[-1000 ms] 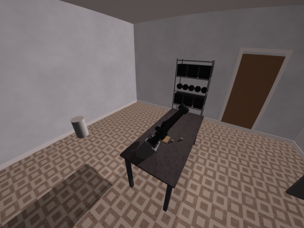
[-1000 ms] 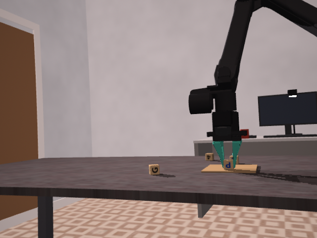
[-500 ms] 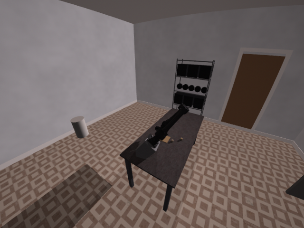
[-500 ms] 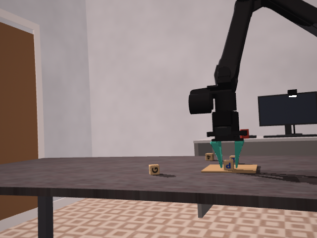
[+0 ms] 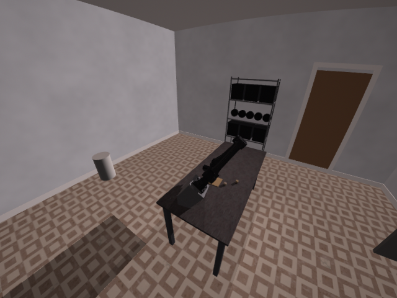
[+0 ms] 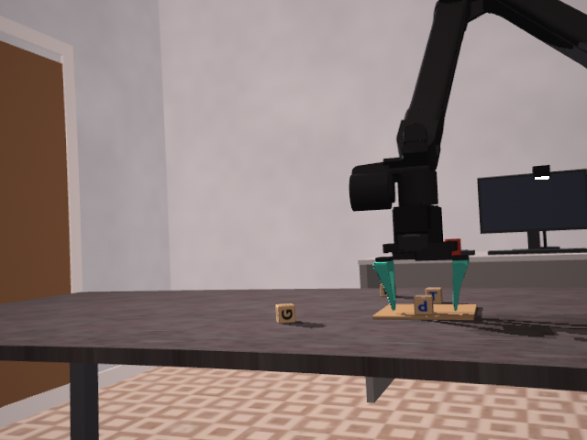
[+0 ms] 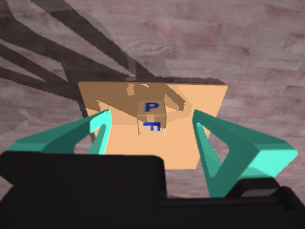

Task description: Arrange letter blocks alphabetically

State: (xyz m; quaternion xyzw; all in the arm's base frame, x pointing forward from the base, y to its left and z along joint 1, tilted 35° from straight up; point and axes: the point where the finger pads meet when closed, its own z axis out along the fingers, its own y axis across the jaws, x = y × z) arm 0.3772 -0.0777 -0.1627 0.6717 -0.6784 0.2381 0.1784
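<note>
Right now my hand is 40 mm to the left of the mat and 20 mm above it. Also, from my hand: block: 160 mm to the right, 10 mm behind.
</note>
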